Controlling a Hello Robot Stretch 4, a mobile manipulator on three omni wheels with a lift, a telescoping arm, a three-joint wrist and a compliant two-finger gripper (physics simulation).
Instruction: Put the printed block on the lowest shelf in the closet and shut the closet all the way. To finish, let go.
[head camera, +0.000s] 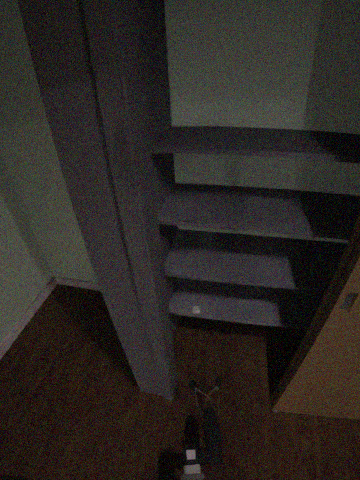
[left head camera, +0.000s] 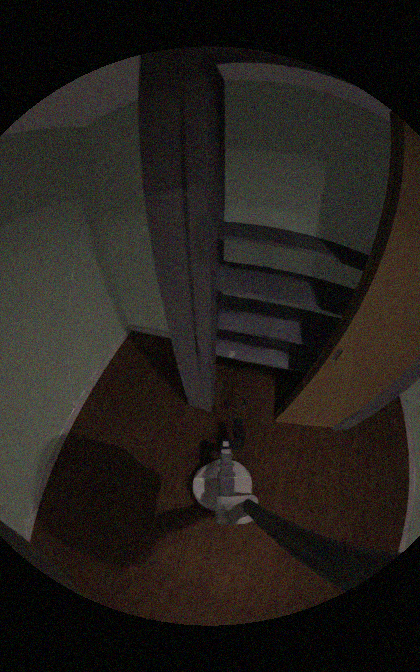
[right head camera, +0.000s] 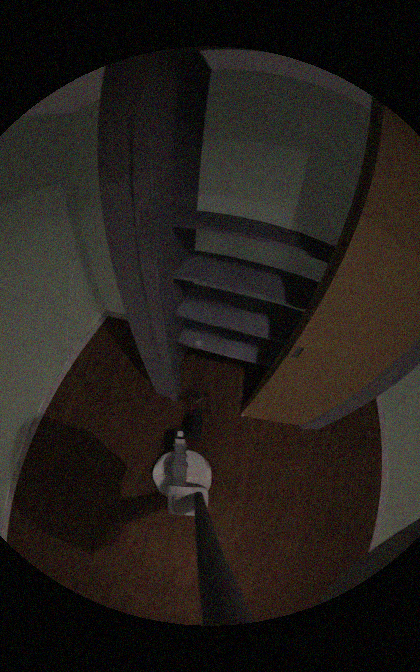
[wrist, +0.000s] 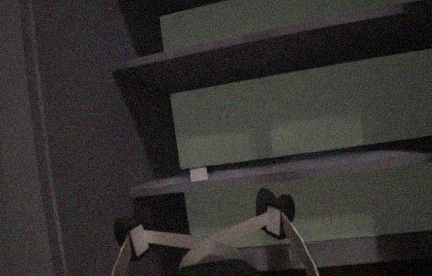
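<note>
The small pale block sits near the left end of the lowest shelf. Any print on it is too small and dark to tell. My gripper is open and empty, with its fingertips wide apart. It is out in front of the shelf, apart from the block. The closet door, orange-brown with a small grey handle, stands open on the right.
A tall grey closet panel rises left of the shelves. More shelves lie above the lowest one. A pale wall is at the left. Wooden floor extends around my round base.
</note>
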